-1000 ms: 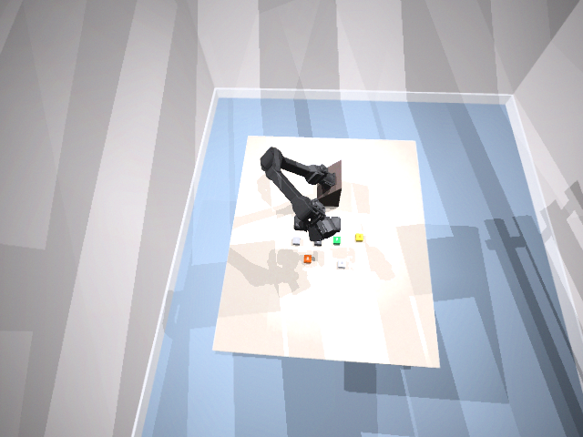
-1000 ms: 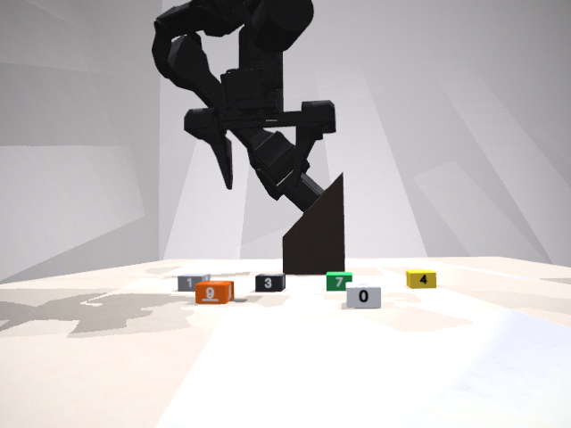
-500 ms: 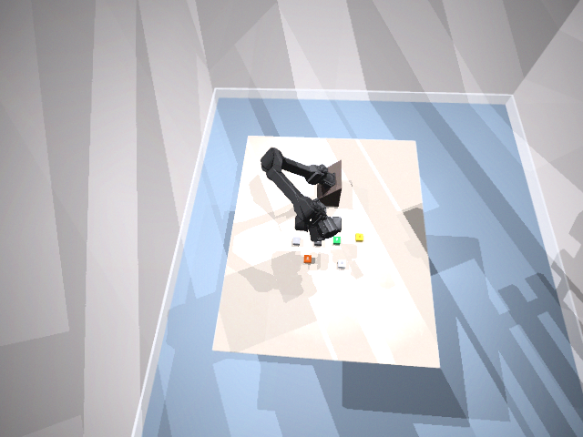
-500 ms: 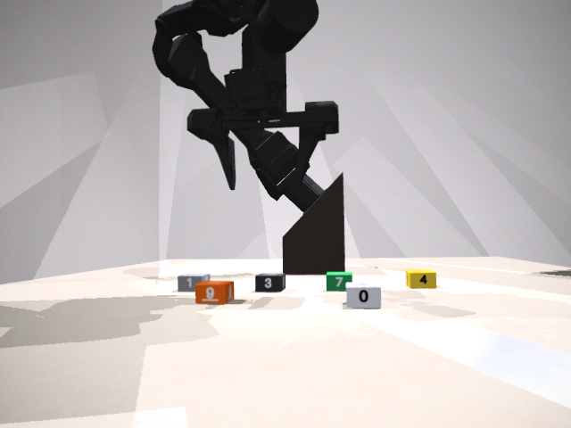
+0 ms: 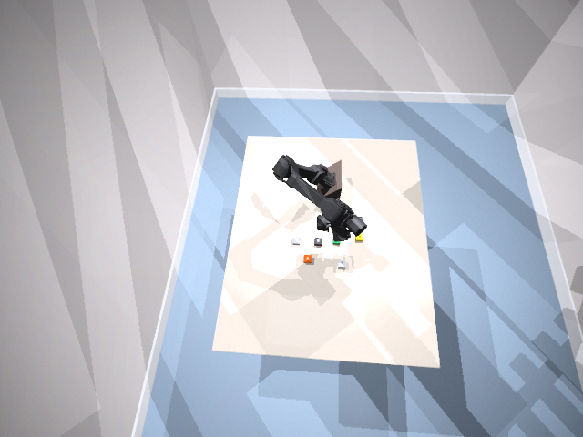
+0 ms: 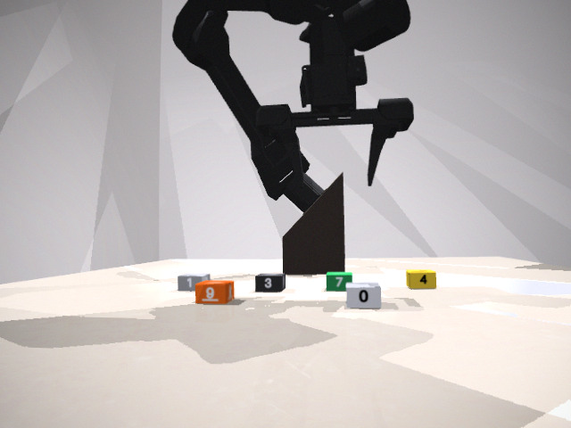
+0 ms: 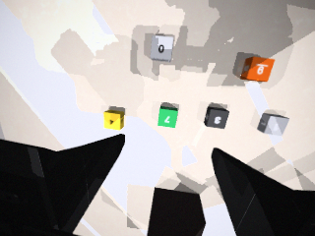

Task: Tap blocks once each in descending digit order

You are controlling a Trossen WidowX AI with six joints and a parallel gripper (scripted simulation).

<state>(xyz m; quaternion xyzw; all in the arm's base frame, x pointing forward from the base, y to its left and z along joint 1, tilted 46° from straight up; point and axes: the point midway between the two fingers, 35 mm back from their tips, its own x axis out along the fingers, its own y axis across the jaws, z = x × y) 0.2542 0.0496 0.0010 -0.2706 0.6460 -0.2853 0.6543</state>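
My gripper tip is 130 mm to the left of the orange 9 block, 120 mm above it and 80 mm short of it. Round my gripper tip: white 0 block 120 mm below, 100 mm ahead, 20 mm to the left; green 7 block 120 mm below, 10 mm behind; black 3 block 120 mm below, 80 mm to the right.
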